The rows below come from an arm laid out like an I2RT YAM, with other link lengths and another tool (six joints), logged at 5 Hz.
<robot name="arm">
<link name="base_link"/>
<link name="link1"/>
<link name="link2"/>
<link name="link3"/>
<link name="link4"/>
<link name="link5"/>
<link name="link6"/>
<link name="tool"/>
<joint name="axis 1" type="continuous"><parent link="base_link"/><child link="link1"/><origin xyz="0 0 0.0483"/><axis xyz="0 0 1"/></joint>
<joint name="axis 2" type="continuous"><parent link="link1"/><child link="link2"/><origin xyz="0.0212 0.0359 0.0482"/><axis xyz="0 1 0"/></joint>
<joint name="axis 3" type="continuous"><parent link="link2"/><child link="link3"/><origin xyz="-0.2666 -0.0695 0"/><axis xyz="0 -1 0"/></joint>
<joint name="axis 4" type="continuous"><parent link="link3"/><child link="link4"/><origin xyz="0.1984 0.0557 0.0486"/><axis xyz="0 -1 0"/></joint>
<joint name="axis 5" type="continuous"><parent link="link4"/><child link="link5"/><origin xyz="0.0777 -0.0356 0.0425"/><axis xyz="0 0 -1"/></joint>
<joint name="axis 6" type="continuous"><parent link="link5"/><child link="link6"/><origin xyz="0.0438 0 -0.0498"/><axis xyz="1 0 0"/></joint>
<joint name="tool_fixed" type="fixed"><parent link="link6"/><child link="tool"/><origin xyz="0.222 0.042 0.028" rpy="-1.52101 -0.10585 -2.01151"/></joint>
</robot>
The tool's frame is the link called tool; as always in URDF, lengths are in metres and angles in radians. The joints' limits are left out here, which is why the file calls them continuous.
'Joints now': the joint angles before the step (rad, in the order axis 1, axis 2, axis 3, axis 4, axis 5, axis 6). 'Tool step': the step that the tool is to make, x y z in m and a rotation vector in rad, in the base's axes. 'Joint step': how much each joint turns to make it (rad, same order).
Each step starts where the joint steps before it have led.
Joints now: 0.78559, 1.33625, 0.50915, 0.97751, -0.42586, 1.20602
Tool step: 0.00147, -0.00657, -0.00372, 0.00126, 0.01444, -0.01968
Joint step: -0.00029, -0.02277, -0.02662, -0.00188, 0.02081, 0.00889
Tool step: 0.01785, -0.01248, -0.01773, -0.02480, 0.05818, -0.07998
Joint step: 0.00000, -0.03259, -0.02559, -0.06037, 0.08219, 0.01499
